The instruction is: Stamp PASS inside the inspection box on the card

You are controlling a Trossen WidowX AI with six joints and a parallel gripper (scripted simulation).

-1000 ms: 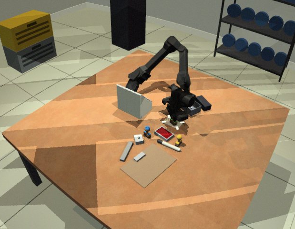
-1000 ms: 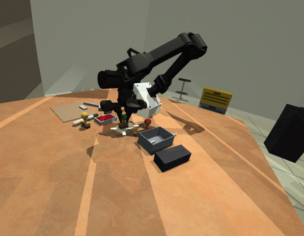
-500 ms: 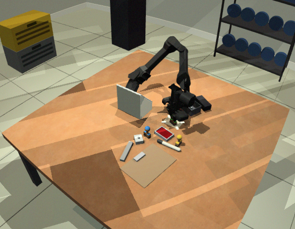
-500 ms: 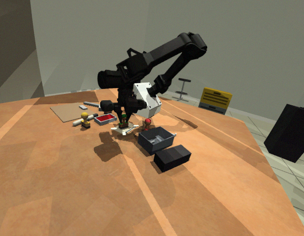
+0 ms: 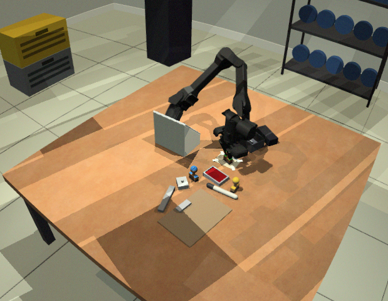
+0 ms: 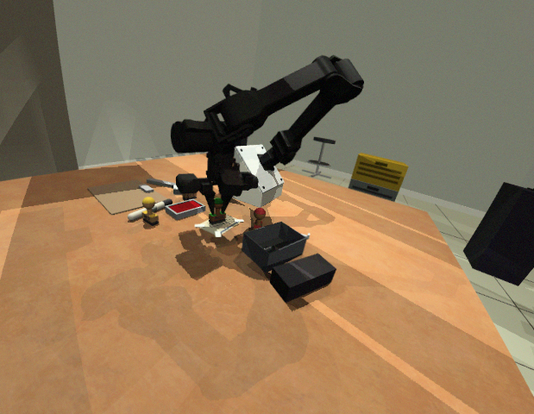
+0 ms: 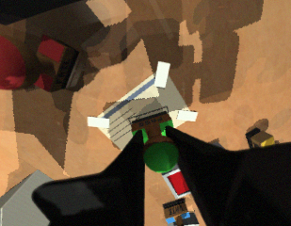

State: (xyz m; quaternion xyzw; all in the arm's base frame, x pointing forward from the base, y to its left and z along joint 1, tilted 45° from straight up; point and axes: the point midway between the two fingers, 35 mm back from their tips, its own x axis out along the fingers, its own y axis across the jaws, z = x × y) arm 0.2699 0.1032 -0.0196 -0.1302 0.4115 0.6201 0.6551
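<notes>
My gripper tip is now 3 cm above the white card, 1 cm to the right of it and 1 cm past it. The rest, counted from my gripper tip: red-knobbed stamp: 10 cm to the left, 5 cm behind, 1 cm below; then green-knobbed stamp: right at my gripper tip; then red ink pad: 11 cm to the right, 2 cm below, 2 cm ahead.
</notes>
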